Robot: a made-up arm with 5 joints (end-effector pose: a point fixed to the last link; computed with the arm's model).
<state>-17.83 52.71 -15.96 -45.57 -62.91</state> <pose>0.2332 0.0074 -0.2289 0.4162 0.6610 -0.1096 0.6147</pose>
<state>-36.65 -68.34 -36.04 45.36 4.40</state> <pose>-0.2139 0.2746 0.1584 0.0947 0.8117 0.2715 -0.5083</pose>
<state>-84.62 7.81 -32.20 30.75 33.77</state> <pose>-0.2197 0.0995 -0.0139 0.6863 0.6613 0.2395 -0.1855</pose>
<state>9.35 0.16 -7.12 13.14 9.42</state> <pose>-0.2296 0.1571 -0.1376 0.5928 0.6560 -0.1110 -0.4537</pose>
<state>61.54 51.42 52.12 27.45 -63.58</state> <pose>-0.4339 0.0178 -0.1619 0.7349 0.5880 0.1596 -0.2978</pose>
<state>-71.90 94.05 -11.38 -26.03 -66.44</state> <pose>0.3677 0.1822 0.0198 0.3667 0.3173 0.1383 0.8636</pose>
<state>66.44 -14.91 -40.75 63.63 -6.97</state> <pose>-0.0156 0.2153 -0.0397 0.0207 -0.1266 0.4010 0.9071</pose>
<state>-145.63 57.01 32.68 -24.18 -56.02</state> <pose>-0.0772 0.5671 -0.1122 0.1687 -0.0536 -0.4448 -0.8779</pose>
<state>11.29 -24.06 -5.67 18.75 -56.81</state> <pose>0.0696 0.1543 -0.2842 0.4550 0.7177 -0.5245 -0.0532</pose>
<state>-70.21 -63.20 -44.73 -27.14 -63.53</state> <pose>0.0589 0.5510 0.0512 0.2409 -0.8637 0.4426 0.0064</pose>
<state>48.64 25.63 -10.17 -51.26 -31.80</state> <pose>-0.1962 -0.1239 -0.3216 0.6846 0.6390 -0.3487 0.0370</pose>
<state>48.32 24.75 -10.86 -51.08 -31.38</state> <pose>-0.1935 -0.1238 -0.3216 0.6838 0.6357 -0.3563 0.0360</pose>
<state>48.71 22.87 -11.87 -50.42 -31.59</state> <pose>-0.1897 -0.1233 -0.3217 0.6820 0.6259 -0.3769 0.0333</pose>
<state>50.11 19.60 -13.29 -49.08 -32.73</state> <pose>-0.1846 -0.1227 -0.3217 0.6782 0.6058 -0.4150 0.0282</pose>
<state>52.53 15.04 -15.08 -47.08 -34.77</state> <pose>-0.1791 -0.1231 -0.3206 0.6718 0.5735 -0.4684 0.0202</pose>
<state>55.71 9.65 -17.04 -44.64 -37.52</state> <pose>-0.1742 -0.1260 -0.3179 0.6626 0.5297 -0.5294 0.0107</pose>
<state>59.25 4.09 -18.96 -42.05 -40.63</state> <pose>-0.1716 -0.1316 -0.3131 0.6514 0.4780 -0.5891 0.0012</pose>
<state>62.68 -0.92 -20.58 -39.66 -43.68</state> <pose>-0.1718 -0.1390 -0.3070 0.6402 0.4258 -0.6393 -0.0067</pose>
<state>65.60 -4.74 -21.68 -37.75 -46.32</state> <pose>-0.1743 -0.1464 -0.3007 0.6314 0.3814 -0.6751 -0.0118</pose>
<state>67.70 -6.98 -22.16 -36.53 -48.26</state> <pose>-0.1778 -0.1523 -0.2956 0.6271 0.3515 -0.6950 -0.0138</pose>
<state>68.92 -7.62 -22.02 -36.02 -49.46</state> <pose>-0.1808 -0.1560 -0.2925 0.6276 0.3383 -0.7011 -0.0127</pose>
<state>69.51 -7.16 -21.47 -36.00 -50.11</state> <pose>-0.1831 -0.1580 -0.2910 0.6315 0.3374 -0.6981 -0.0100</pose>
